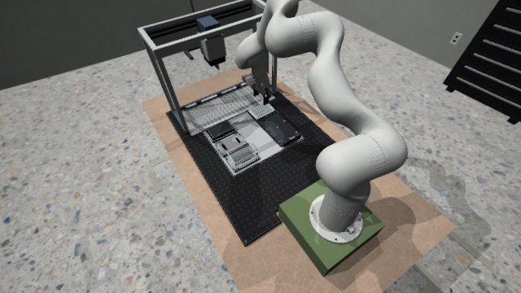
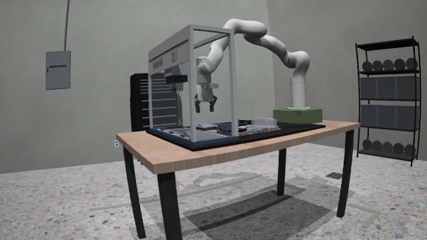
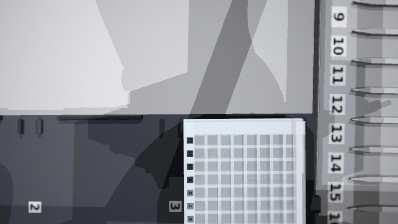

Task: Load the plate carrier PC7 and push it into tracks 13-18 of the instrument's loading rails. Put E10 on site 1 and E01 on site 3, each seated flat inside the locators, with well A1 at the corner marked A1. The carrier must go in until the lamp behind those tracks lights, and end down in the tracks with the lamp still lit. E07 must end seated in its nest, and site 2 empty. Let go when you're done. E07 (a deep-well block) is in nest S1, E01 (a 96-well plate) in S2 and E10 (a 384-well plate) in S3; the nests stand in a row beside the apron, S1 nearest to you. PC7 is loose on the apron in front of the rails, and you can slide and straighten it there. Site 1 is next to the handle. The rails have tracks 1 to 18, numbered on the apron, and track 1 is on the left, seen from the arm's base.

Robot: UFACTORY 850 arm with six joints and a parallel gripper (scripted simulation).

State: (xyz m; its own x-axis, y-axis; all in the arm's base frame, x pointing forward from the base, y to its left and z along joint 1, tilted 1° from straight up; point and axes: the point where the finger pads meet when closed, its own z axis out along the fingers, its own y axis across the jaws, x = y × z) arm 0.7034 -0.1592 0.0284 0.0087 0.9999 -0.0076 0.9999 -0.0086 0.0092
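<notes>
Right now my hand is 26 cm to the right of the dark 384-well plate E10, 9 cm above it and 1 cm short of it. Also, from my hand: nest S2 (26 cm to the left, 11 cm behind, 10 cm below); dark plate carrier PC7 (11 cm behind, 9 cm below); 96-well plate E01 (9 cm below).
</notes>
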